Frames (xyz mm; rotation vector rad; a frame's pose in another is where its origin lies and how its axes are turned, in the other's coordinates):
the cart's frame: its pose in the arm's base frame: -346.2 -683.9 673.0 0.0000 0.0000 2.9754
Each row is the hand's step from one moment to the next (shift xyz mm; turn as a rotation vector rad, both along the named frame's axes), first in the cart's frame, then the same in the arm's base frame.
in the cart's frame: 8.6 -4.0 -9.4 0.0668 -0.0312 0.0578
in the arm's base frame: -7.8 5.4 -9.4 -0.0607 0.0418 0.0578
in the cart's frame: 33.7 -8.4 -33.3 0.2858 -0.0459 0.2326
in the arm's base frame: -31.8 13.9 -33.3 -0.2743 0.0925 0.2326
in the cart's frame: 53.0 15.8 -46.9 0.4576 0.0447 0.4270
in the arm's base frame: -54.9 -6.8 -46.9 -0.4587 0.0316 0.4270
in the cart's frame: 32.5 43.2 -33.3 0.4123 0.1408 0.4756
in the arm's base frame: -39.2 -37.2 -33.3 -0.4299 -0.0707 0.4756
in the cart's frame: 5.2 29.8 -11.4 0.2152 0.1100 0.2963
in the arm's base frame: -10.1 -28.5 -11.4 -0.2304 -0.0729 0.2963
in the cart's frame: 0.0 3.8 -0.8 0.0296 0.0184 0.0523
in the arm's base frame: -0.6 -3.7 -0.8 -0.0322 -0.0132 0.0523
